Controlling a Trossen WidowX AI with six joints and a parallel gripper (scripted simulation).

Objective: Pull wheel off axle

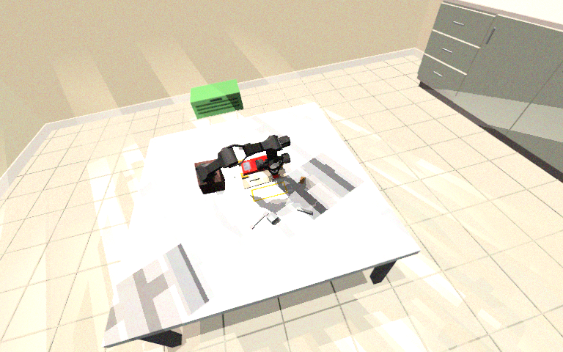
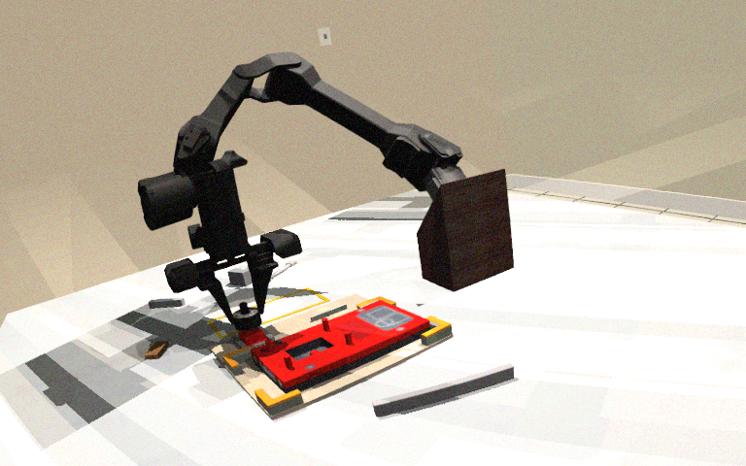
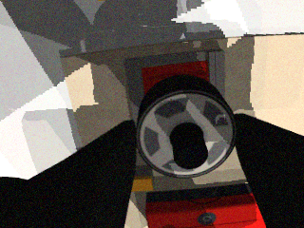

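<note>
Now: gripper tip right at the dark wheel.
</note>
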